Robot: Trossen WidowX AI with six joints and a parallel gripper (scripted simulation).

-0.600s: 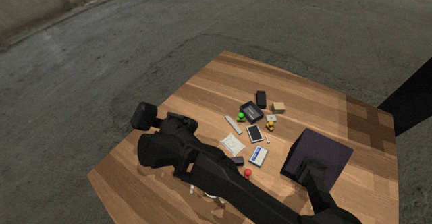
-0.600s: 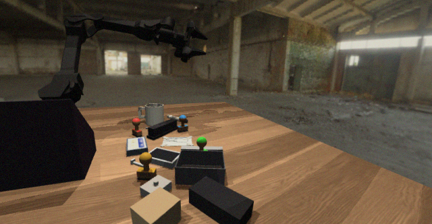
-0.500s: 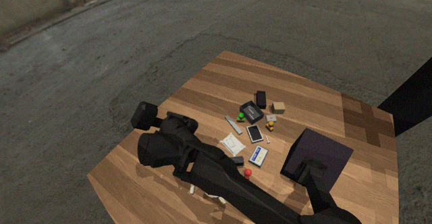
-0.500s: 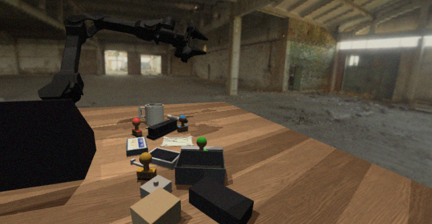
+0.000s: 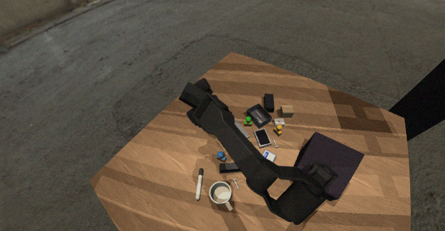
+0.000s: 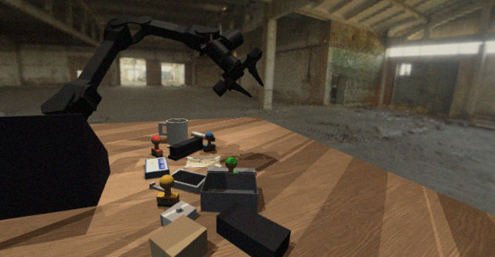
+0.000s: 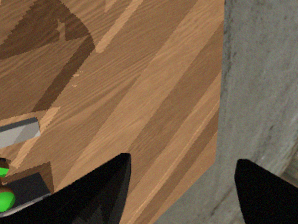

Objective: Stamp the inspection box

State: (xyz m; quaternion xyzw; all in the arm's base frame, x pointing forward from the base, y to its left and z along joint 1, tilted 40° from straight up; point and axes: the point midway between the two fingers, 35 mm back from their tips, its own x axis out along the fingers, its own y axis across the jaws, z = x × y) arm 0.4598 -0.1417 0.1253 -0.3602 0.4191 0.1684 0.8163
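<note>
Now: the green-knobbed stamp 20 cm below my gripper tip, 14 cm behind it and 10 cm to the right of it. The rest, counted from my gripper tip: flat grey bar (21 cm below, 11 cm behind, 6 cm to the right); cream card (22 cm below, 16 cm behind, 4 cm to the left); blue stamp (20 cm below, 13 cm to the left, 10 cm behind).
</note>
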